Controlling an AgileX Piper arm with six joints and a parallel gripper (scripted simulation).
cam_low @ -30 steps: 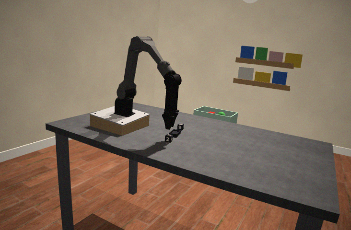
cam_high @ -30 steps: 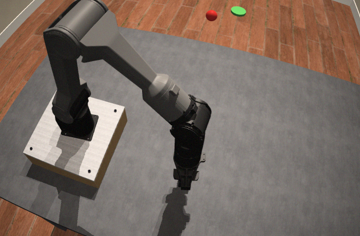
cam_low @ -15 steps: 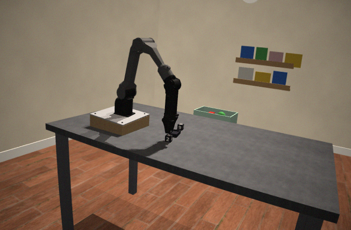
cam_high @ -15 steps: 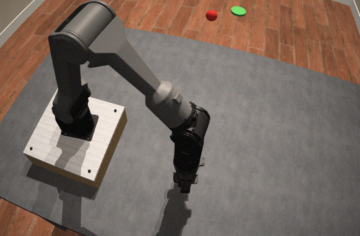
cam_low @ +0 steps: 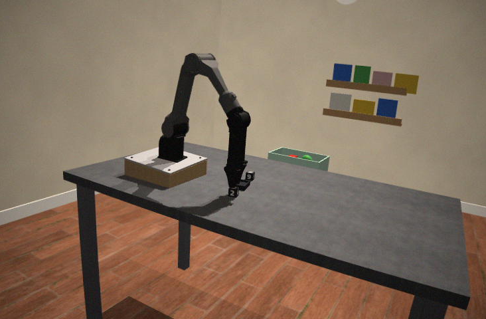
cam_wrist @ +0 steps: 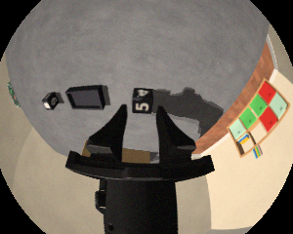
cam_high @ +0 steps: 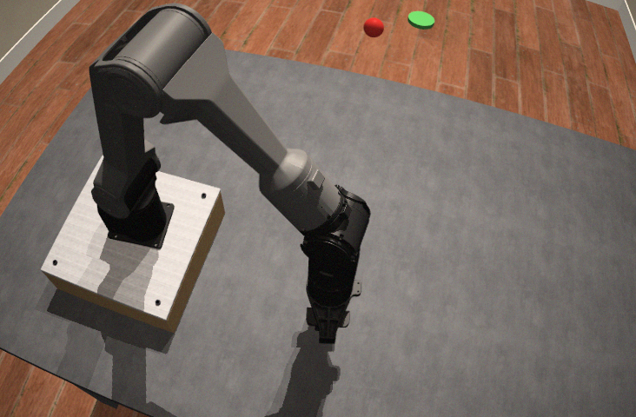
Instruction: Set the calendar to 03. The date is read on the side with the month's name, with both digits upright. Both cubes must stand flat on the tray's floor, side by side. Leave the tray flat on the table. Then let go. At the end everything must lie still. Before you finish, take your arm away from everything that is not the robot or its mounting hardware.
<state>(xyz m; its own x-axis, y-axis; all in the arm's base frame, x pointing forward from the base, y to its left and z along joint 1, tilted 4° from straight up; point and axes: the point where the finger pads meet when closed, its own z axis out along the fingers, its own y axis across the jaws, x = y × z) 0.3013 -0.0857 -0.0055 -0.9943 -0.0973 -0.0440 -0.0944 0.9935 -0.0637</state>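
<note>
Now: the black cube 30 mm below my hand. From my hand the other things lie so: dark tray (10 mm behind, 110 mm to the left, 30 mm below).
</note>
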